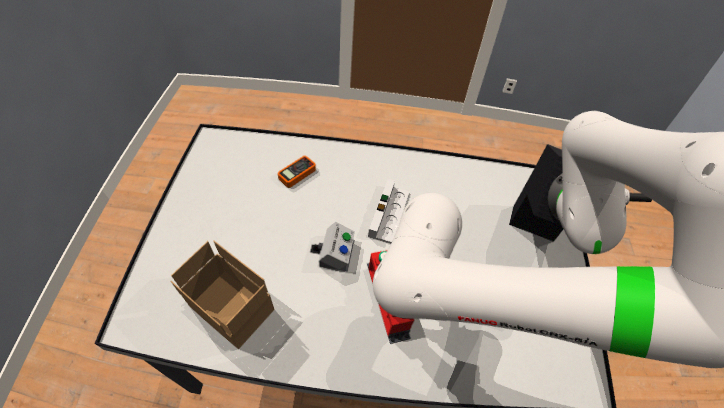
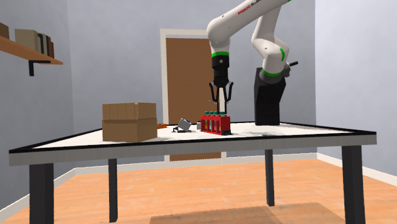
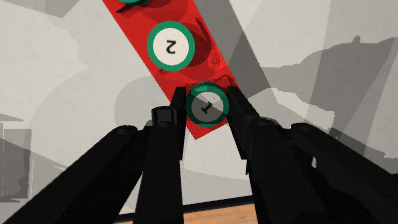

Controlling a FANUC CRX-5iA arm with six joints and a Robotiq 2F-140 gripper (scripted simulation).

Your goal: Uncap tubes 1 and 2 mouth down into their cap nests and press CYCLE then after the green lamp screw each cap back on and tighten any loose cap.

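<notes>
My hand is 3 cm above the cap 1. Also, from my hand: cap 2: 5 cm to the right, 3 cm below, 2 cm ahead; cap 3: 9 cm to the right, 5 cm ahead, 3 cm below; cap 4: 14 cm to the right, 7 cm ahead, 3 cm below.
</notes>
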